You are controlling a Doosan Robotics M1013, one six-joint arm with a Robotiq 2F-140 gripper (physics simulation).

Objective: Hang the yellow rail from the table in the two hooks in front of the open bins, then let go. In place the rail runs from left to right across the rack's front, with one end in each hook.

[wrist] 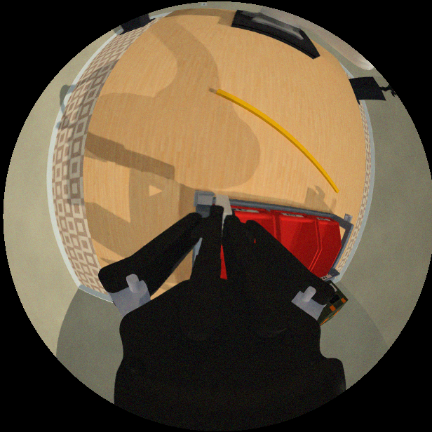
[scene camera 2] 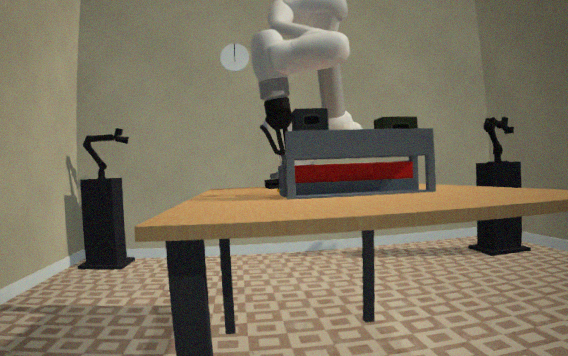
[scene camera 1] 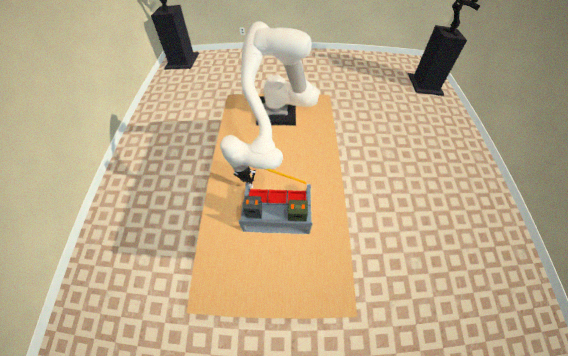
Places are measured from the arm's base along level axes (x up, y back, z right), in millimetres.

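Pixels of known places: gripper, between the fingertips: [scene camera 1: 251, 186]; arm's base, origin of its link: [scene camera 1: 276, 107].
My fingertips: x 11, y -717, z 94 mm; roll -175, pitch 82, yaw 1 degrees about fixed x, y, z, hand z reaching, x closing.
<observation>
For each thing: its top centre in the pictures, then the offset to it from my fingertips. "spot": a spot on its surface instead.
- yellow rail, centre of its top: [scene camera 1: 278, 172] dx -42, dy +134, dz -148 mm
- hook, a spot on its surface: [scene camera 1: 309, 187] spot: dx +32, dy -8, dz -342 mm
- dark grey box, centre of its top: [scene camera 2: 309, 109] [scene camera 1: 251, 202] dx +171, dy -192, dz -44 mm
- green box, centre of its top: [scene camera 2: 394, 117] [scene camera 1: 297, 206] dx +146, dy -191, dz -275 mm
The yellow rail [scene camera 1: 287, 176] [wrist: 281, 129] lies on the table between the arm's base and the rack, slightly slanted and apart from the rack. The grey rack [scene camera 1: 275, 213] [scene camera 2: 359, 143] holds open red bins [scene camera 1: 277, 197] [scene camera 2: 354, 172] [wrist: 296, 231]. One hook [wrist: 205, 198] is at the rack's left front corner in the wrist view; the other hook [scene camera 1: 309, 187] [wrist: 348, 218] is at the far corner. Both hooks are without the rail. My gripper [scene camera 1: 251, 185] [wrist: 220, 203] is shut and empty, with its fingertips close above or beside the left hook; contact cannot be told.
A dark grey box [scene camera 1: 252, 206] [scene camera 2: 310, 119] and a green box [scene camera 1: 297, 210] [scene camera 2: 396, 122] stand on the rack's top. The arm's black base plate [scene camera 1: 290, 119] [wrist: 272, 34] is behind the rail. Two black pedestals [scene camera 1: 174, 37] [scene camera 1: 437, 60] stand on the floor beyond the table.
</observation>
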